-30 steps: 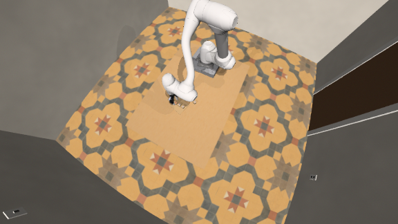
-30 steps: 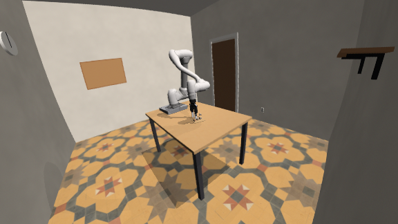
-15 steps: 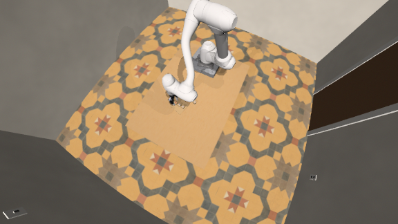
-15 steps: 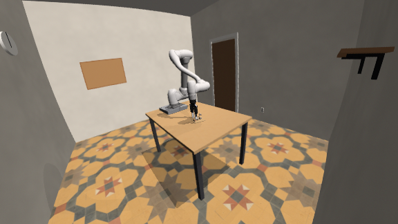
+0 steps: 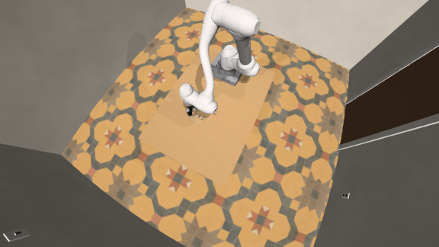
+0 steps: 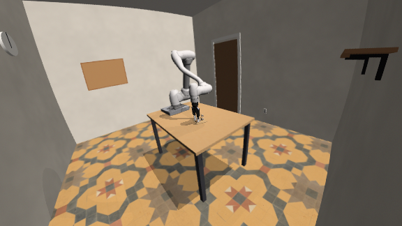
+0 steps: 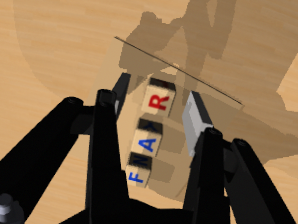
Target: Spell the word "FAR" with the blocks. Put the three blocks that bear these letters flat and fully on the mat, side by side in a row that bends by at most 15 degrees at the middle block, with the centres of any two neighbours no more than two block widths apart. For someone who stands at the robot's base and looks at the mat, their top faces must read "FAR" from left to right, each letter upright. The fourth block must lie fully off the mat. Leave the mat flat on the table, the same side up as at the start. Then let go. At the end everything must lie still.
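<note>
Now: hand 3 cm above the R block. Also, from my hand: tan mat: 1 cm ahead, 4 cm to the left, 4 cm below.
</note>
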